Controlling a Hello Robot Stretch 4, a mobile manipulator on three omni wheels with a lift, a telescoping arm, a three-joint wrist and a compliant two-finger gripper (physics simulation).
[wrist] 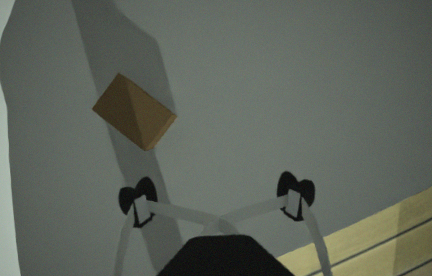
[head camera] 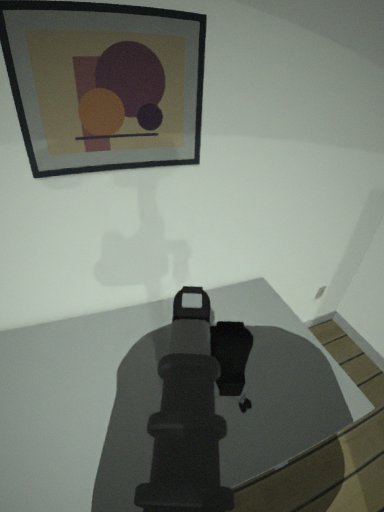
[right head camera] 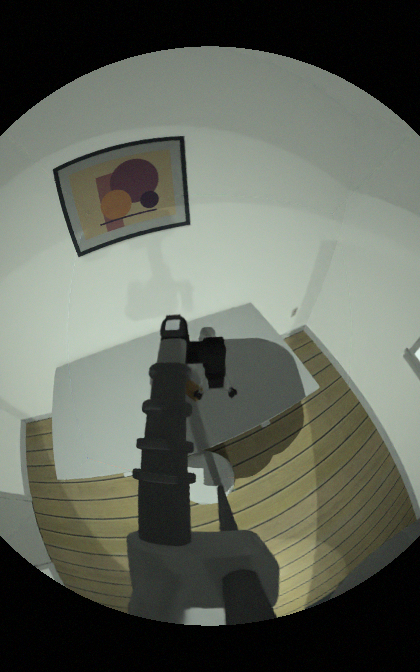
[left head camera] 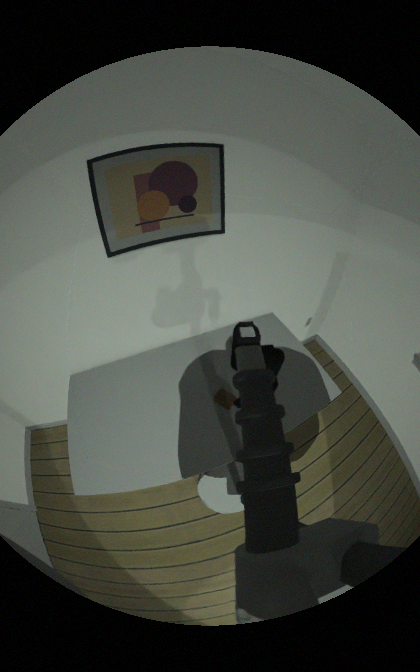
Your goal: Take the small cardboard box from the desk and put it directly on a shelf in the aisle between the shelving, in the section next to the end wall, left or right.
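Frame: origin at the robot's base, x ahead, y left, z up, level; metres.
Seen in the pictures: gripper, fingertip midpoint: (wrist: 216, 190) (head camera: 218, 408).
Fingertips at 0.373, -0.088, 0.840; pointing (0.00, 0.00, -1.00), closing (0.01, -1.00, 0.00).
A point is followed by its place in that frame, as x, y, z.
The small brown cardboard box (wrist: 134, 112) {0.456, 0.016, 0.743} (left head camera: 225, 398) lies on the grey desk (wrist: 300, 90) {0.486, -0.218, 0.693} (left head camera: 115, 425) (right head camera: 100, 425) (head camera: 55, 390) {0.447, 0.453, 0.693}. In the wrist view it is at the upper left, beyond the left fingertip and turned at an angle. In the right head view part of the box (right head camera: 191, 389) shows beside the arm. In the head view the arm hides it. My gripper (wrist: 216, 190) {0.373, -0.088, 0.840} (right head camera: 216, 393) is open and empty, pointing down above the desk, with its fingertips wide apart. The box is outside the space between them. The shelving does not show.
The telescoping arm (head camera: 187, 425) {0.186, -0.001, 1.265} (left head camera: 265, 450) (right head camera: 165, 450) reaches over the desk. A framed picture (head camera: 130, 80) {0.907, 0.202, 1.569} hangs on the wall behind it. A white round object (left head camera: 220, 495) (right head camera: 225, 475) is at the desk's front edge, above the plank floor (left head camera: 135, 545). A side wall stands to the right.
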